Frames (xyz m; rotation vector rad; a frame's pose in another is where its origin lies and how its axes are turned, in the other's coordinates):
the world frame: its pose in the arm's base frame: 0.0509 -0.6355 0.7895 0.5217 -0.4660 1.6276
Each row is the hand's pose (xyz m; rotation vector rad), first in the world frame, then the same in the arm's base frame.
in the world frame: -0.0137 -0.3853 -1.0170 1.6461 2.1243 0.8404
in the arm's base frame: 0.3670 -0.0134 -0.0448 0.5591 -2.3272 -1.7546
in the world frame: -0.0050 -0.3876 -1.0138 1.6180 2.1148 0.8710
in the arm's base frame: 0.3687 -0.0080 -0.0371 0.5742 -2.2946 -1.7844
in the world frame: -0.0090 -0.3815 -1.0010 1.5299 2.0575 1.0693
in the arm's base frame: 0.3638 -0.0193 -0.0291 0.6144 -2.1008 -1.8728
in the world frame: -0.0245 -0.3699 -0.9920 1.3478 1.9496 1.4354
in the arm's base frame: 0.3544 -0.0384 -0.0308 0.6971 -1.7315 -1.9655
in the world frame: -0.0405 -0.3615 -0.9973 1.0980 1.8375 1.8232
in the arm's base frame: 0.3472 -0.0492 -0.0444 0.8139 -1.3290 -1.9752
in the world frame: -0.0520 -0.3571 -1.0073 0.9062 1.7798 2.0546
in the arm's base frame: 0.3433 -0.0533 -0.0592 0.9076 -1.0859 -1.9331
